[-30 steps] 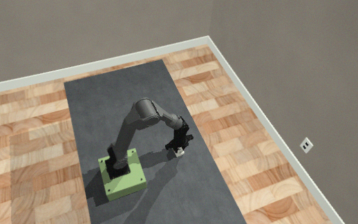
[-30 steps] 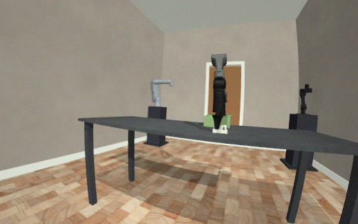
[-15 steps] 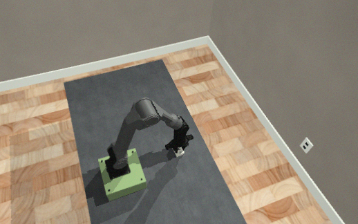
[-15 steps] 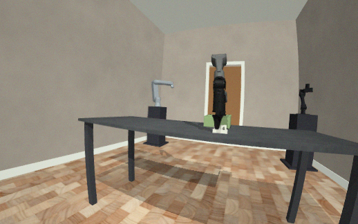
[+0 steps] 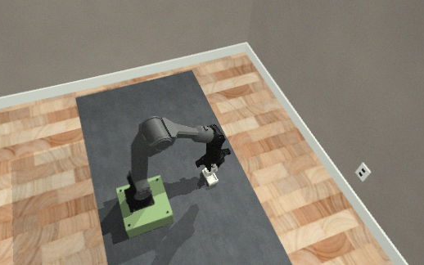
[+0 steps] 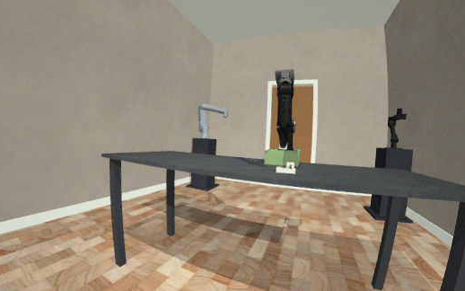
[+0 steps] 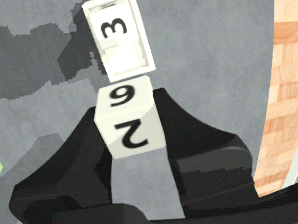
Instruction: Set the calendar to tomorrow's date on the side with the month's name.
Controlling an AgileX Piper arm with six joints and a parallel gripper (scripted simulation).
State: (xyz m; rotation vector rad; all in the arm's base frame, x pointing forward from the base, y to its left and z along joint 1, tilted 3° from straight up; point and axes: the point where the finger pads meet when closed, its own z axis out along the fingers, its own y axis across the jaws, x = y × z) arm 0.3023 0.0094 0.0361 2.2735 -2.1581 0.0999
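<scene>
Right now my hand is 20 mm to the right of the calendar tray and 100 mm above it. The rest, counted from my hand: white digit cube: right at my hand.
</scene>
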